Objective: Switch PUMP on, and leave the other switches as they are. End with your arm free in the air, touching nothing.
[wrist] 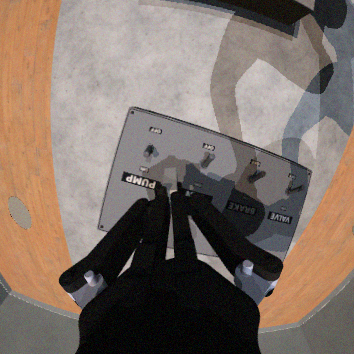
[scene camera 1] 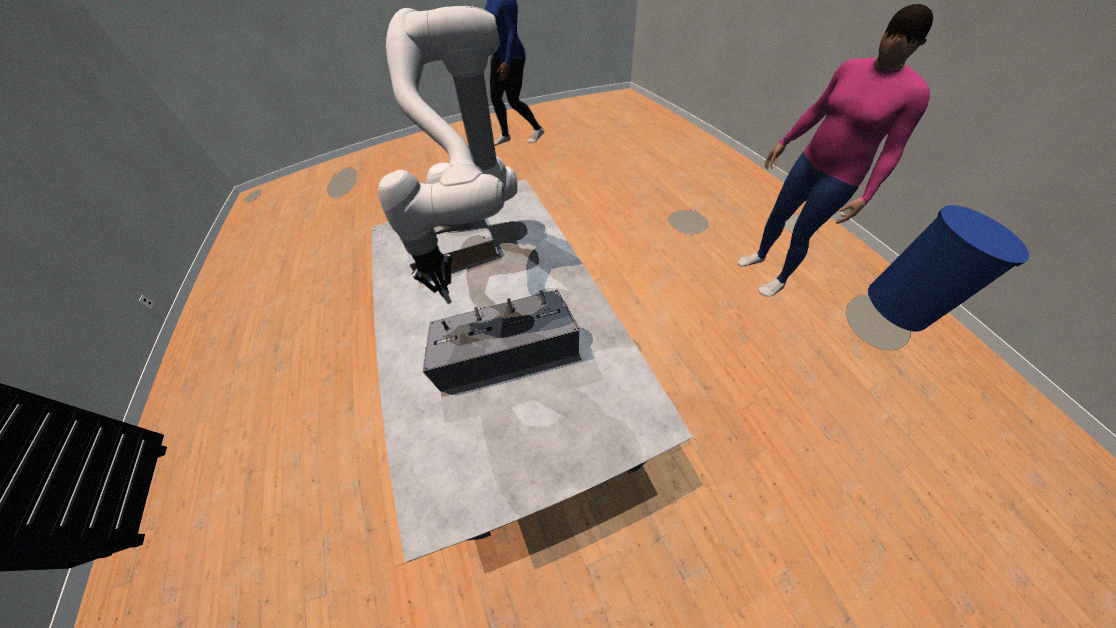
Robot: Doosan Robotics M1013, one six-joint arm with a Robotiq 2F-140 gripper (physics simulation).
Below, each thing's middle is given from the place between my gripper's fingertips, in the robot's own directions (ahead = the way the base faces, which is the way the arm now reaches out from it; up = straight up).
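I consider where my hand is in relation to the grey switch box (scene camera 1: 502, 341). My hand is 70 mm short of the box and 130 mm to the right of it, and it is also 140 mm above it.
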